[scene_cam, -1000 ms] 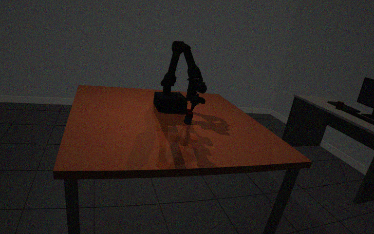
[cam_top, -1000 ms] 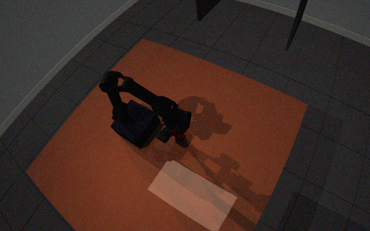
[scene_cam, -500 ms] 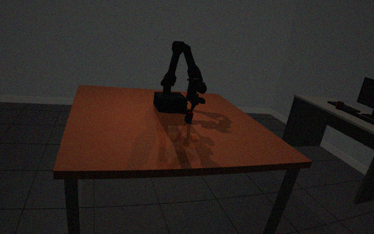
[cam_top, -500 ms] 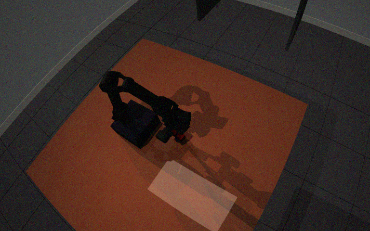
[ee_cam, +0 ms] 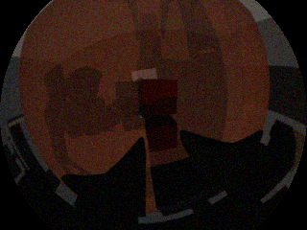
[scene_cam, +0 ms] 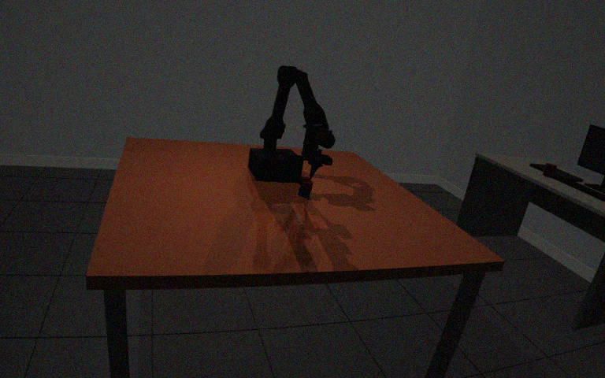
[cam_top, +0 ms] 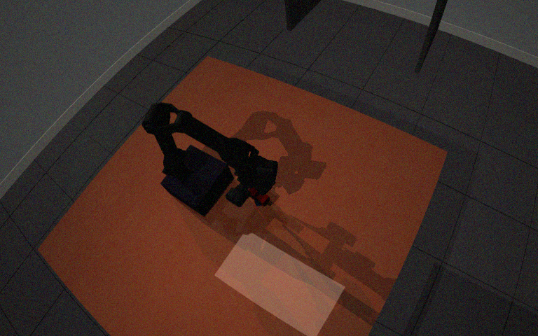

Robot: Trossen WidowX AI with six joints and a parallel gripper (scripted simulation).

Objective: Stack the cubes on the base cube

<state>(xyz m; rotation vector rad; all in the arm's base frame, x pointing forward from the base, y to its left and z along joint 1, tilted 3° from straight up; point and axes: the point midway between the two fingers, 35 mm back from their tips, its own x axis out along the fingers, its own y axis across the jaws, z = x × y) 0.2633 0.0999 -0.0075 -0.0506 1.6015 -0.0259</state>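
My gripper tip is 50 mm above the blue base cube and 20 mm short of it.
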